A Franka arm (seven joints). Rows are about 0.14 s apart.
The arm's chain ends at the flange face. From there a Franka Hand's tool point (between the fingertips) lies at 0.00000 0.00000 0.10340 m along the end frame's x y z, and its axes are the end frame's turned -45 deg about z.
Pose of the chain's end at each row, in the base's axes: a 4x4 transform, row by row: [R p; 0 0 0 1], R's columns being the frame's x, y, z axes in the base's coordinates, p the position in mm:
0.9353, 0.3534, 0.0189, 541.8; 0.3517, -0.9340, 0.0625, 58.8; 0.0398, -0.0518, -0.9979, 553.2; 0, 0, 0, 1
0.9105, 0.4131, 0.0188, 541.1; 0.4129, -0.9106, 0.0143, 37.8; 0.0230, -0.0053, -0.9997, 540.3; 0, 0, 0, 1
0.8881, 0.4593, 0.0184, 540.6; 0.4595, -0.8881, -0.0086, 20.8; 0.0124, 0.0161, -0.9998, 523.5; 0, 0, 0, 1
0.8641, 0.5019, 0.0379, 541.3; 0.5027, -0.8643, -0.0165, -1.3; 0.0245, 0.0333, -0.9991, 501.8; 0, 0, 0, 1
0.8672, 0.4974, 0.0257, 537.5; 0.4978, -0.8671, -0.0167, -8.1; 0.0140, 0.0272, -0.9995, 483.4; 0, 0, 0, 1
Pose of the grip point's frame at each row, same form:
0.4115, 0.9112, 0.0189, 543.8; 0.9091, -0.4117, 0.0625, 65.3; 0.0648, -0.0085, -0.9979, 450.0; 0, 0, 0, 1
0.3517, 0.9359, 0.0188, 543.0; 0.9359, -0.3519, 0.0143, 39.3; 0.0200, 0.0125, -0.9997, 436.9; 0, 0, 0, 1
0.3032, 0.9528, 0.0184, 542.5; 0.9529, -0.3031, -0.0086, 19.9; -0.0026, 0.0202, -0.9998, 420.1; 0, 0, 0, 1
0.2561, 0.9659, 0.0379, 545.2; 0.9666, -0.2557, -0.0165, -3.0; -0.0062, 0.0409, -0.9991, 398.5; 0, 0, 0, 1
0.2615, 0.9649, 0.0257, 540.2; 0.9651, -0.2611, -0.0167, -9.8; -0.0093, 0.0291, -0.9995, 380.1; 0, 0, 0, 1

